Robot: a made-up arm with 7 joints.
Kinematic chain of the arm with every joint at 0, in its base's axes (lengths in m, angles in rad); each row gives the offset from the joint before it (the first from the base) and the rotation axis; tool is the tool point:
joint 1: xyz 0 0 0.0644 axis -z
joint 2: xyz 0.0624 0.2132 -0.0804 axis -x
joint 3: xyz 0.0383 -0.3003 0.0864 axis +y
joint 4: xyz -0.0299 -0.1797 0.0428 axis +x
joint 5: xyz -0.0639 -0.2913 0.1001 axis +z
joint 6: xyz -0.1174 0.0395 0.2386 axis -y
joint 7: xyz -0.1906 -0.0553 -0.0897 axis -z
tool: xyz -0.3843 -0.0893 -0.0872
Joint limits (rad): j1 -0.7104..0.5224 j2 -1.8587..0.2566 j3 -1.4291..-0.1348 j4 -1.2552..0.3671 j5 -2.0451..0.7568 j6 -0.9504..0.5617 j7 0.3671..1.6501
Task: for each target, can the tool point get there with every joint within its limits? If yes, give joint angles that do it. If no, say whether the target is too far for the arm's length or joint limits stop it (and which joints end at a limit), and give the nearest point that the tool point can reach.
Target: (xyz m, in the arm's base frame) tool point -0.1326 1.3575 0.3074
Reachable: no: joint limits stop it (at a limit: joint 1, joint 2, joint 3, joint 4, joint 7) | nearest point -0.1400 0.9954 0.0796 | short by 0.428 m
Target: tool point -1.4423 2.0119 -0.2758
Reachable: no: too far | nearest point -0.7002 0.9767 -0.4373 | short by 1.284 m
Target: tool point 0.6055 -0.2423 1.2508
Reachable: no: joint limits stop it (at a limit: joint 2, joint 3, joint 4, joint 5, joint 6) | nearest point 0.3959 -0.1584 0.9118 | short by 0.407 m
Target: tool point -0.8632 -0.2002 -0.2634
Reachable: yes | joints 0.0972 -0.8272 -0.4416 -0.7350 0.2712 -0.2710 0.6516
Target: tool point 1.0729 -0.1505 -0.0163
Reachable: no: joint limits stop it (at a limit: joint 1, joint 3, joint 4, joint 5, joint 6) | nearest point 0.8245 -0.2499 -0.0163 | short by 0.268 m
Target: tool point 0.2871 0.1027 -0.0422
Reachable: yes | joints -0.5715 -1.0614 -0.3004 -0.4279 -1.7002 -0.0142 0.9646
